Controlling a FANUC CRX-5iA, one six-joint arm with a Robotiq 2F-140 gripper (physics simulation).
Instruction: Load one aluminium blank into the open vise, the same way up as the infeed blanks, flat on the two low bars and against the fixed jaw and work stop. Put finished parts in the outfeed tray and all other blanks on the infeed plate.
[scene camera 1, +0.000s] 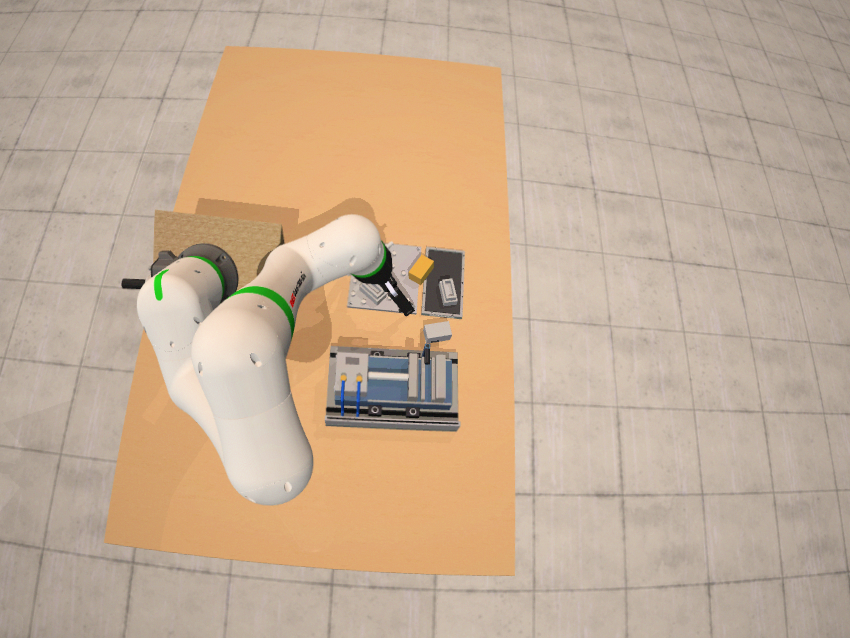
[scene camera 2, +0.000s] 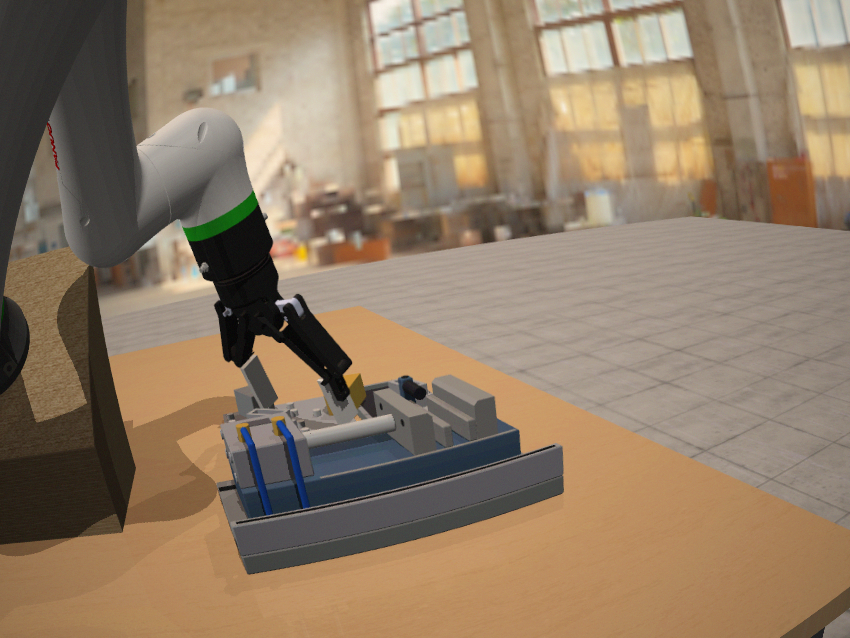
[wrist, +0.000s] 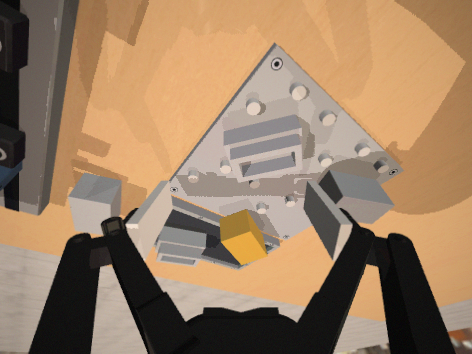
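My gripper (scene camera 2: 298, 391) (wrist: 238, 194) is open and empty, low above the infeed plate (scene camera 1: 405, 251) (wrist: 275, 82), its fingers spread to either side. A grey pocketed block (scene camera 1: 372, 291) (wrist: 265, 147) lies among the pegs. A plain grey block (wrist: 357, 197) sits at the plate's edge, partly behind one fingertip in the wrist view. A similar pocketed part (scene camera 1: 447, 291) (wrist: 181, 244) lies in the dark outfeed tray (scene camera 1: 462, 274). The vise (scene camera 1: 387, 396) (scene camera 2: 343, 461) is open, with no block showing between its jaws (scene camera 1: 413, 374) (scene camera 1: 440, 376). The work stop (scene camera 1: 427, 353) (scene camera 2: 414, 389) is at its side.
A yellow block (scene camera 1: 420, 269) (scene camera 2: 354, 389) (wrist: 242, 237) stands where plate and tray meet. A grey block (scene camera 1: 437, 331) (wrist: 95, 200) is between tray and vise. Blue hoses (scene camera 1: 342, 398) (scene camera 2: 295, 463) run over the vise's left end. The robot's wooden base (scene camera 2: 61, 439) is further left.
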